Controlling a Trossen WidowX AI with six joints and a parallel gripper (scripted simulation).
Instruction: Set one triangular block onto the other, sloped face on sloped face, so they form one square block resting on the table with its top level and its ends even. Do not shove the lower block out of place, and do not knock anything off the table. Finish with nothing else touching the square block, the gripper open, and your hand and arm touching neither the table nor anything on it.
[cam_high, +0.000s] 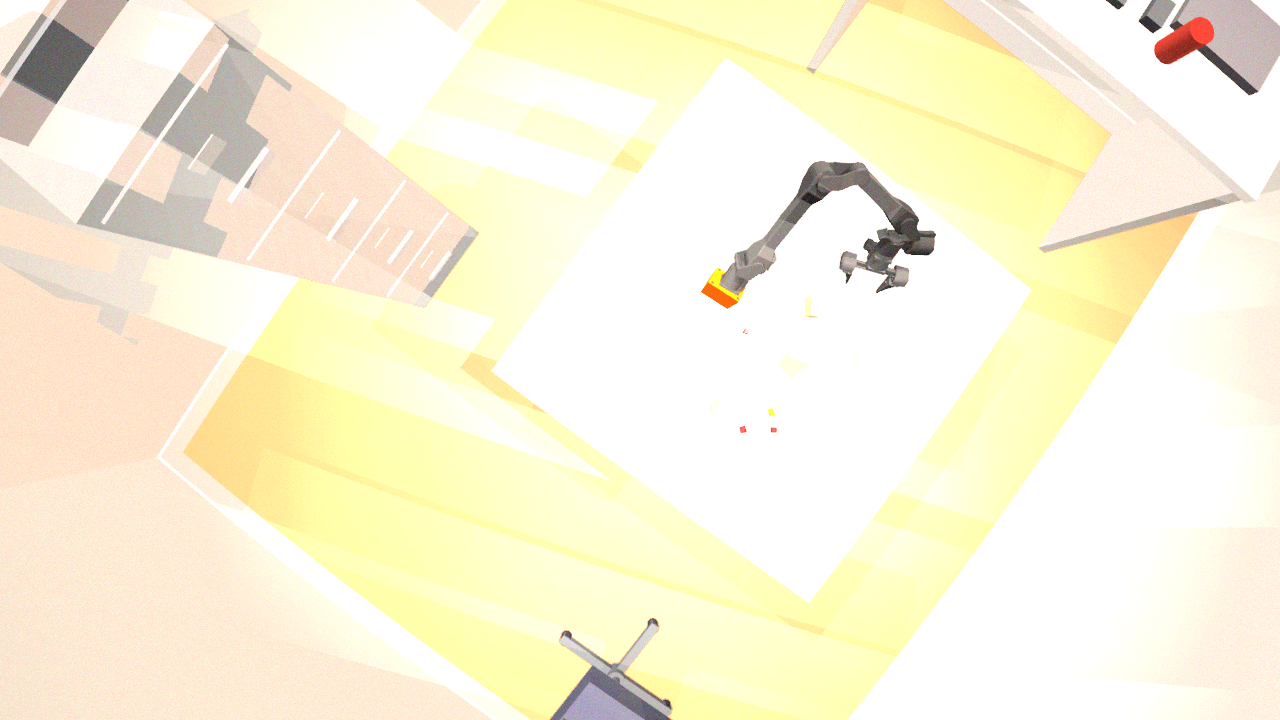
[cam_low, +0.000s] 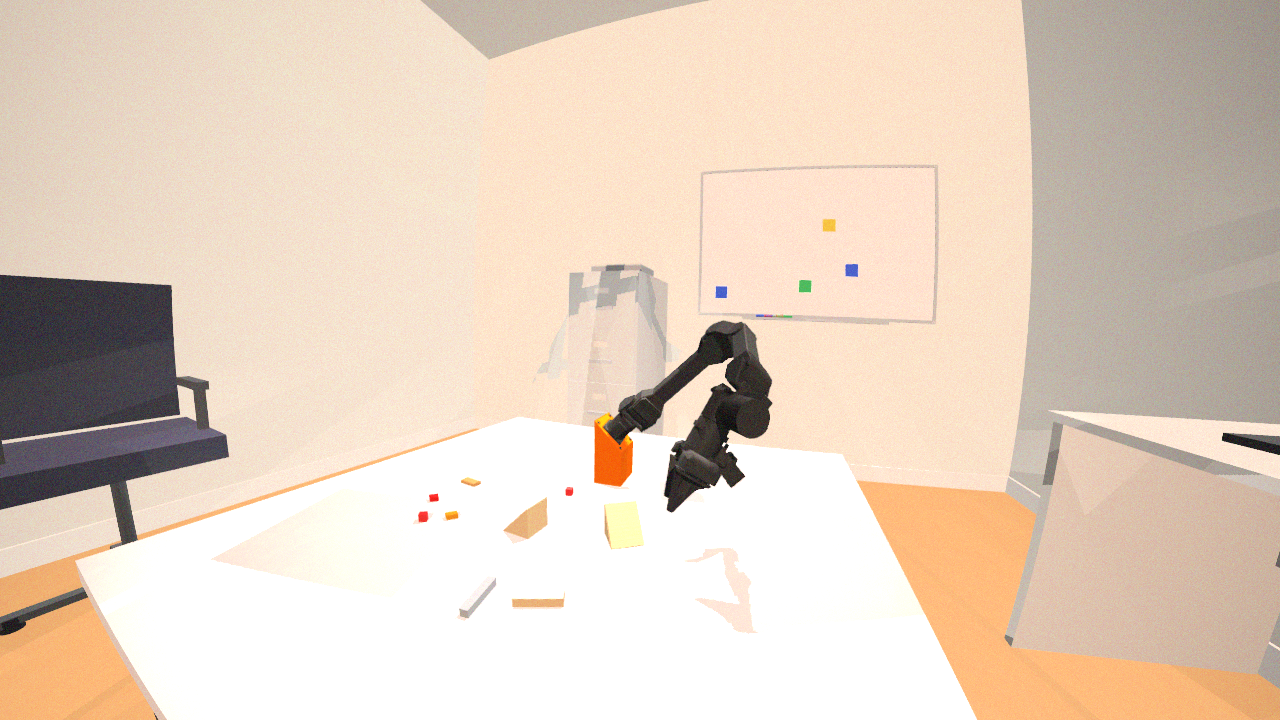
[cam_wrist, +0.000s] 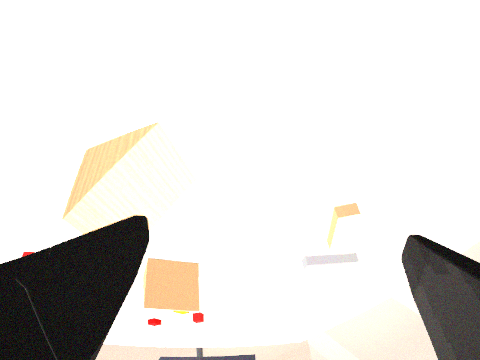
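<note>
Right now my gripper tip is 4 cm past the triangular block, 27 cm to the left of it and 10 cm above it. Round my gripper tip: thin grey bar: 17 cm ahead, 25 cm to the right, 11 cm below; flat tan slab: 15 cm ahead, 17 cm to the right, 11 cm below.
</note>
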